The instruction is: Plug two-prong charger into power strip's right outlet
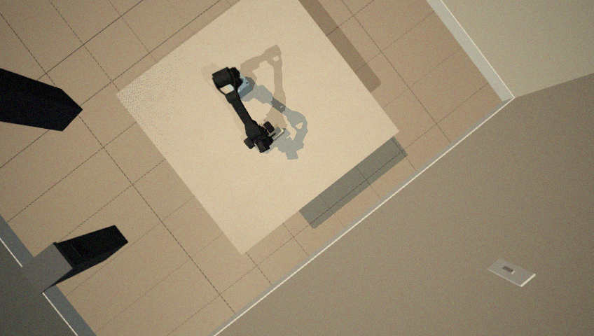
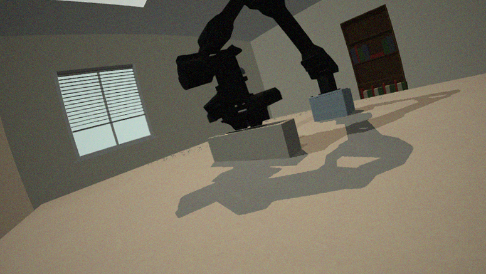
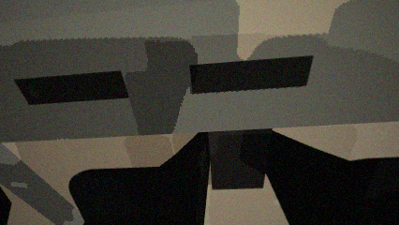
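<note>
The boxy charger lies 20 mm ahead of my gripper tip and 10 mm above it.
</note>
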